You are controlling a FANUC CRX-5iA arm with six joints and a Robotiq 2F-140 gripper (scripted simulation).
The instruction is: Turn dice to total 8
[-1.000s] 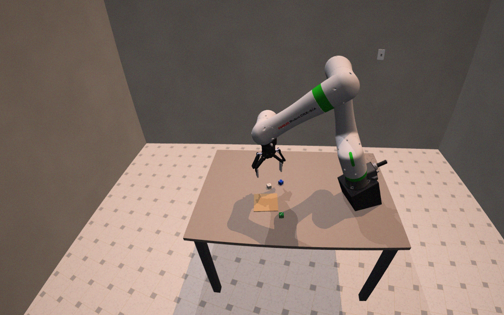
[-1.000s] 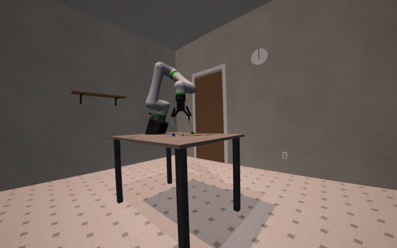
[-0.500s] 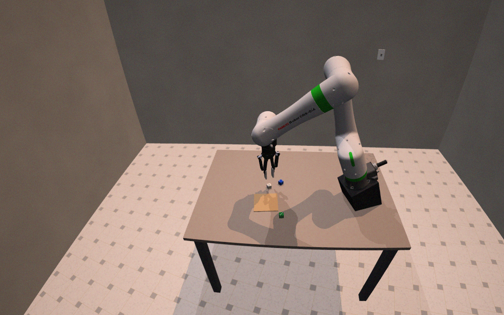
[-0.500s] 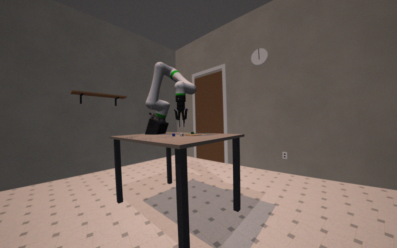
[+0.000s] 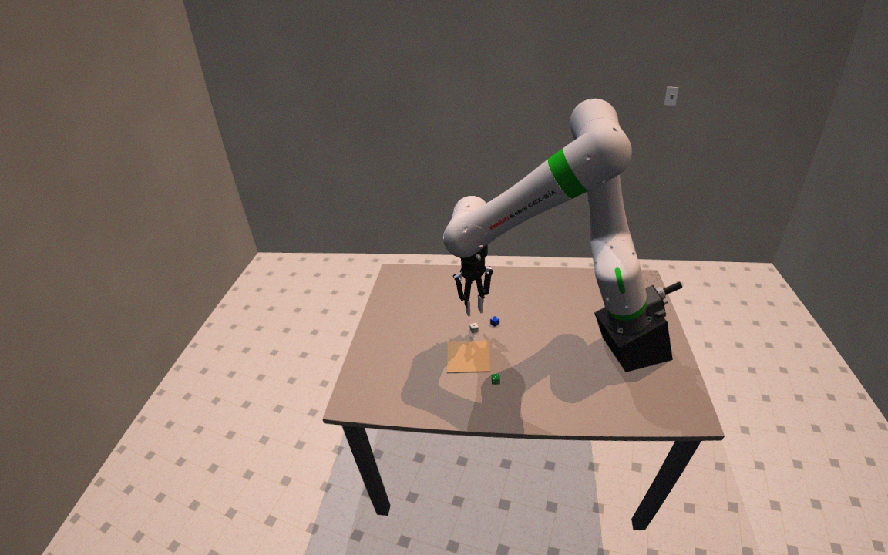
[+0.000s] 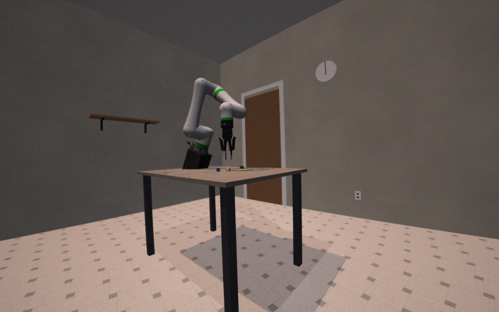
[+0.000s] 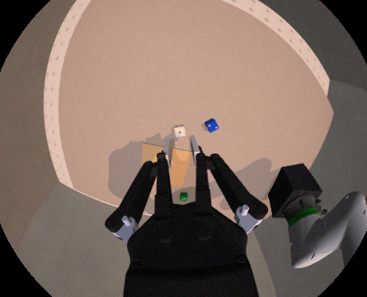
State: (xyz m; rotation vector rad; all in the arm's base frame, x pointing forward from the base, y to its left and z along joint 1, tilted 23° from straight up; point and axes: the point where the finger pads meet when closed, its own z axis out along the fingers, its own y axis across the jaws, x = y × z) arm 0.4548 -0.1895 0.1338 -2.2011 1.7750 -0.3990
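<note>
The white die is 110 mm below my hand. From my hand the other things lie so: mat: 120 mm to the left, 120 mm below, 40 mm ahead; then green die: 240 mm to the left, 110 mm below, 40 mm behind; then blue die: 110 mm below, 80 mm behind, 20 mm to the right.
</note>
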